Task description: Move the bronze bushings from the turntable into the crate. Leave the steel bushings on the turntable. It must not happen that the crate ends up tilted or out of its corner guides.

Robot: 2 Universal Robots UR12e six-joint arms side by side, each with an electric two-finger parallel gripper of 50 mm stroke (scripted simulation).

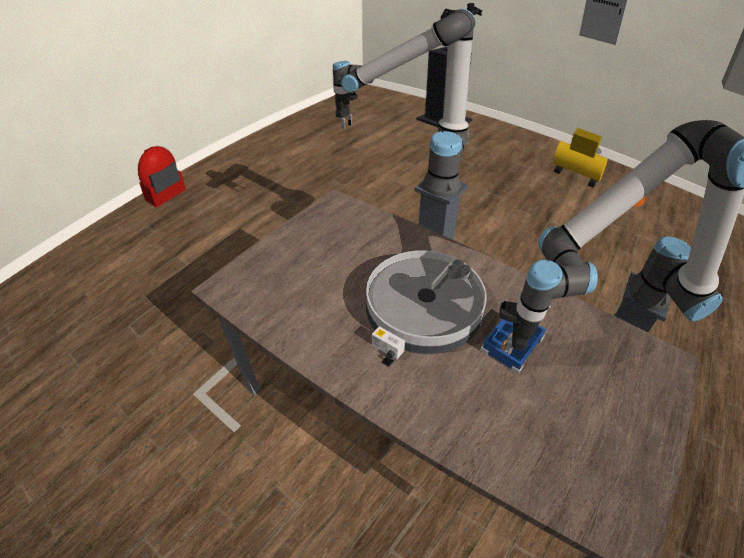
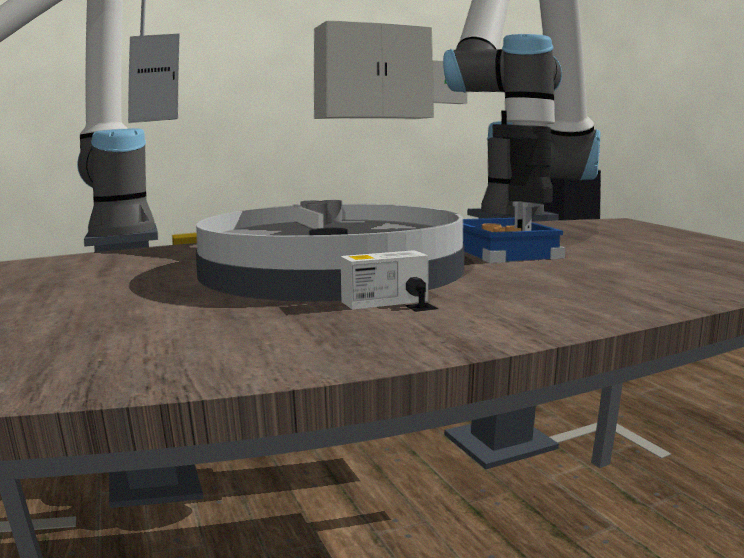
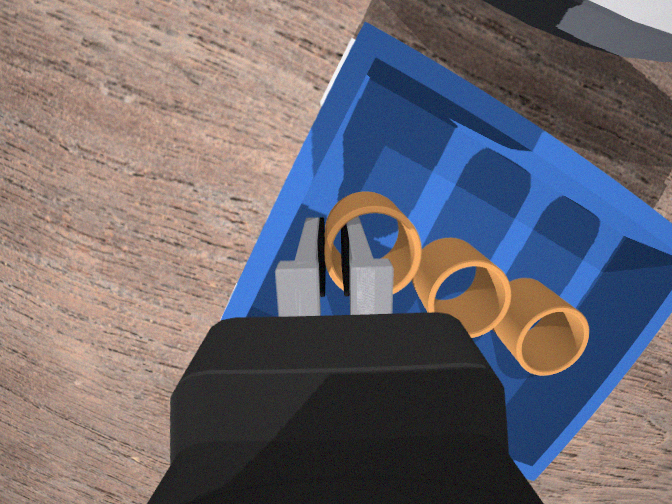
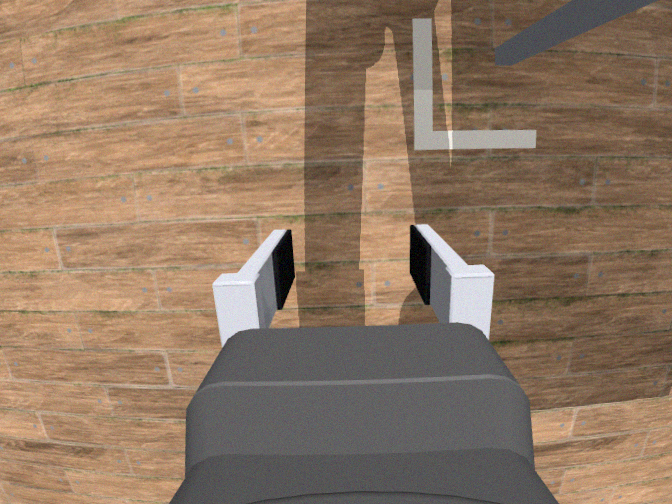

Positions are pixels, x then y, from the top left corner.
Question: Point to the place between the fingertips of my right gripper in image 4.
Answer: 351,251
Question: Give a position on a bronze bushing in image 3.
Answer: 405,256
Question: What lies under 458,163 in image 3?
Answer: A blue crate.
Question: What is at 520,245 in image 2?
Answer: A blue crate.
